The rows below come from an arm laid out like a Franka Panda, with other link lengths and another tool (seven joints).
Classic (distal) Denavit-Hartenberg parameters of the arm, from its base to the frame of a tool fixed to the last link. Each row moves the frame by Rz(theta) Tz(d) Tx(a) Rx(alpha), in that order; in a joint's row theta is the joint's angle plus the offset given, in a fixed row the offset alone. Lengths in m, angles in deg.
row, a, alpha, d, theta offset
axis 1, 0, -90, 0.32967, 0
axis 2, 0, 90, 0, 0
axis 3, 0.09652, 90, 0.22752, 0
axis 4, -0.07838, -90, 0, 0
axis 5, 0, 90, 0.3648, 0
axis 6, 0.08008, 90, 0, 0
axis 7, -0.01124, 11.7, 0.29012, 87.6
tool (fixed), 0, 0, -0.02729, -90
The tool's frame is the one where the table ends.
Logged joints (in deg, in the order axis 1, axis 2, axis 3, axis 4, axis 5, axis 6, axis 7), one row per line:
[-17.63, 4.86, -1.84, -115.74, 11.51, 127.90, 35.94]
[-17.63, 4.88, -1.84, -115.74, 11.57, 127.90, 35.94]
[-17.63, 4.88, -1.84, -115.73, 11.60, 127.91, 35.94]
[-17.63, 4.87, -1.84, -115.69, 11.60, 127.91, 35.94]
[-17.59, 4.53, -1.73, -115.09, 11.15, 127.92, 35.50]
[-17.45, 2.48, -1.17, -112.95, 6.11, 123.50, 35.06]
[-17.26, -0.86, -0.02, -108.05, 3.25, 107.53, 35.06]
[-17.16, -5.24, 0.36, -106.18, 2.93, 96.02, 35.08]
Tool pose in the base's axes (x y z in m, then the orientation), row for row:
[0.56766, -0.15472, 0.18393, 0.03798, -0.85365, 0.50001, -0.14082]
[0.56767, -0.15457, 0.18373, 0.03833, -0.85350, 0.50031, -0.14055]
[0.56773, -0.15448, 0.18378, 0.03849, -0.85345, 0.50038, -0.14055]
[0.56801, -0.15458, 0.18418, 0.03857, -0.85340, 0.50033, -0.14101]
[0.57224, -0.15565, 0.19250, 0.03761, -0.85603, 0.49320, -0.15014]
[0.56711, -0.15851, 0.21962, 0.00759, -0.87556, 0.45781, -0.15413]
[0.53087, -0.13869, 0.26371, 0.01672, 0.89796, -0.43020, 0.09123]
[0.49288, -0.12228, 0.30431, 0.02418, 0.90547, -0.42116, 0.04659]
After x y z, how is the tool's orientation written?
As a quaternion, w x y z.
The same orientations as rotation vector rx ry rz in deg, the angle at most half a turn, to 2 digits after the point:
[-150.05, 87.89, -24.75]
[-149.99, 87.92, -24.70]
[-149.97, 87.93, -24.70]
[-149.95, 87.91, -24.78]
[-150.50, 86.71, -26.40]
[-156.84, 82.01, -27.61]
[159.93, -76.62, 16.25]
[160.52, -74.66, 8.26]

